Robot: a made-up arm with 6 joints.
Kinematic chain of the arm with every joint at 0, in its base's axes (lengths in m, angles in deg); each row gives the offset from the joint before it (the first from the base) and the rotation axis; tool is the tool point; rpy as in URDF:
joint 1: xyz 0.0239 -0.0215 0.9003 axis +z
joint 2: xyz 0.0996 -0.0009 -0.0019 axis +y
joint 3: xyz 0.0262 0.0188 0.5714 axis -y
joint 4: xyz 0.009 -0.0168 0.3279 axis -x
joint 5: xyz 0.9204 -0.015 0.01 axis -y
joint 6: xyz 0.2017 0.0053 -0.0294 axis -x
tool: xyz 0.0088 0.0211 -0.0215 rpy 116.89 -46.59 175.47
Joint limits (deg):
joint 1: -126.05..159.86
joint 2: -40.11..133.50
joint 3: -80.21..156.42
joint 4: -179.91..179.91
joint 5: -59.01..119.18
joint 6: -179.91..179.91
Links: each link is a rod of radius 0.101 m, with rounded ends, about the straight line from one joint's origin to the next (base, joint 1, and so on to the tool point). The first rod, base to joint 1, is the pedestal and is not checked.
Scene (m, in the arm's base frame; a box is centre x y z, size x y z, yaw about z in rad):
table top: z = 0
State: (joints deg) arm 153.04 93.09 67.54 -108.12 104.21 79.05
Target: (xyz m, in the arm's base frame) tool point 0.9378 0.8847 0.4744
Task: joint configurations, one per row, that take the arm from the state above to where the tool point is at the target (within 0.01 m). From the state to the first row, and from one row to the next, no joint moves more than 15 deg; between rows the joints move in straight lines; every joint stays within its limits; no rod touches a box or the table.
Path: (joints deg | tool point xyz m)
1: 138.69 89.33 59.30 -109.76 106.35 79.54 | -1.0304 1.1761 0.6128
2: 124.35 85.57 51.06 -111.39 108.49 80.04 | -0.6848 1.3701 0.5799
3: 110.00 81.81 42.82 -113.03 110.63 80.53 | -0.3074 1.4622 0.5507
4: 95.66 78.05 34.58 -114.66 112.76 81.03 | 0.0708 1.4494 0.5254
5: 81.31 74.29 26.34 -116.30 114.90 81.52 | 0.4207 1.3379 0.5042
6: 66.96 70.54 18.10 -117.93 117.04 82.02 | 0.7164 1.1425 0.4870
7: 52.62 66.78 9.86 -119.57 119.18 82.51 | 0.9378 0.8847 0.4744

